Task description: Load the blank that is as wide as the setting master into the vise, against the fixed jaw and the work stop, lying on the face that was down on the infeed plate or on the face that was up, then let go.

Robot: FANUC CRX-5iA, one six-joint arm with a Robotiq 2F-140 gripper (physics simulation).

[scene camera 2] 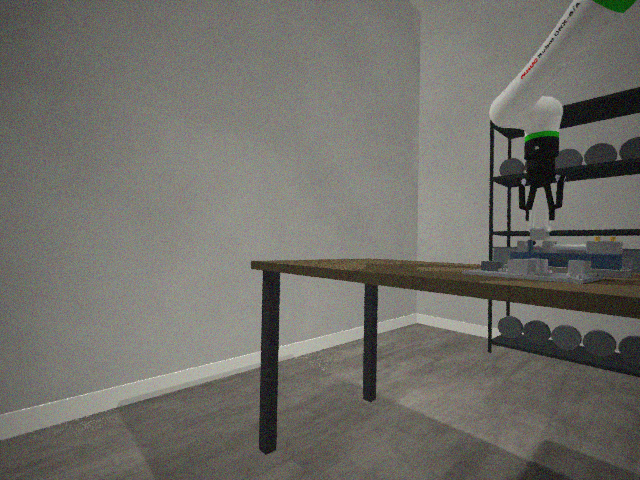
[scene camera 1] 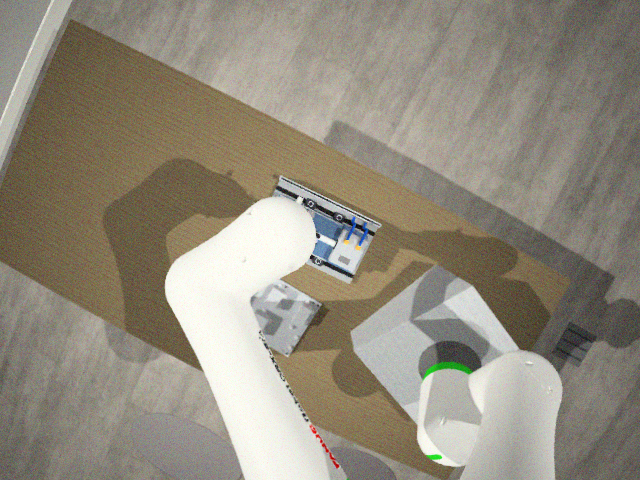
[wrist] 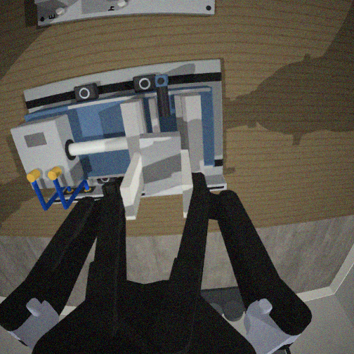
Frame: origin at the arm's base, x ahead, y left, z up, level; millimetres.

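Where they show: gripper, fingertip midpoint: (scene camera 2: 539, 231); arm's base, origin of the base link: (scene camera 1: 449, 366).
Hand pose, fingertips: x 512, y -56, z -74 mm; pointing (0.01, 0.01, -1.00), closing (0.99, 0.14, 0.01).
Note:
Things, the pixels of their centre, and the offset from my fingertips. "spot": a spot on its surface instead.
- light grey blank, body centre: (scene camera 2: 539, 233) 0 mm ahead, 1 mm right, 7 mm down
- vise, surface spot: (scene camera 2: 569, 260) spot: 161 mm back, 242 mm left, 83 mm down
- infeed plate, surface spot: (scene camera 2: 584, 280) spot: 215 mm back, 327 mm left, 122 mm down
My gripper (scene camera 2: 539, 219) (wrist: 161, 163) is shut on a light grey blank (scene camera 2: 539, 234) (wrist: 160, 156), its pale finger pads on two opposite sides. The blank hangs close above the vise (scene camera 2: 568, 259) (wrist: 95, 120). In the wrist view it overlaps the near part of the gap between the moving jaw (wrist: 132, 117), on the rod side, and the fixed jaw (wrist: 193, 125). The work stop (wrist: 163, 100), a dark arm with a blue knob, stands at the far end of the gap. The blank's underside is hidden. In scene camera 1 the arm hides gripper and blank.
The infeed plate (scene camera 2: 584, 280) (wrist: 175, 15) lies beside the vise, with several grey blocks on it in scene camera 2. A rod and a grey housing (wrist: 40, 142) with blue hoses stand on the vise's other side. A large grey box (scene camera 1: 382, 330) and a second arm (scene camera 1: 516, 403) also show.

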